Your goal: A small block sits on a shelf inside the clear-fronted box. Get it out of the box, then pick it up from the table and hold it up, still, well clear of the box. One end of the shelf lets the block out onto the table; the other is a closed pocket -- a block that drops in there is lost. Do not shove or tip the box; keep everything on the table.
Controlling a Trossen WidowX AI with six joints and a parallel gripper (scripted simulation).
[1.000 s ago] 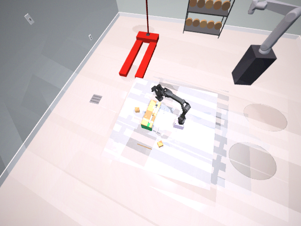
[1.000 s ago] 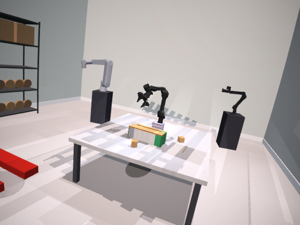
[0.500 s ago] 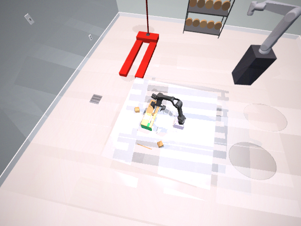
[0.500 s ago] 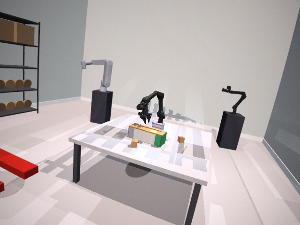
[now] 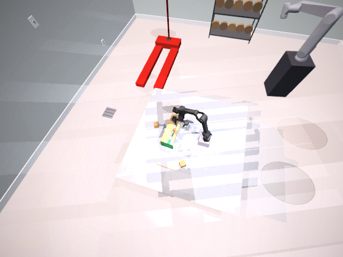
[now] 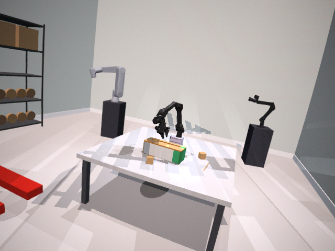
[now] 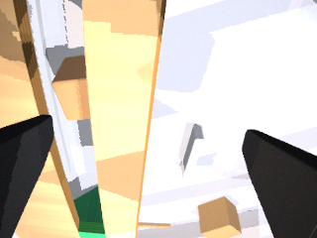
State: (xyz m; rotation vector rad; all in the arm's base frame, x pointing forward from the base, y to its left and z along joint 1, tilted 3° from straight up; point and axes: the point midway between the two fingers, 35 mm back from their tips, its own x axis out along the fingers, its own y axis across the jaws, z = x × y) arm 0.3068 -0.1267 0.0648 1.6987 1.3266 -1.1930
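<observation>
The tan block lies 70 mm below my gripper tip, 50 mm ahead of it and 20 mm to the left of it. The rest, counted from my gripper tip: thin wooden stick (430 mm to the left, 150 mm below, 130 mm ahead); tan box (90 mm below, 40 mm ahead, 30 mm to the left).
</observation>
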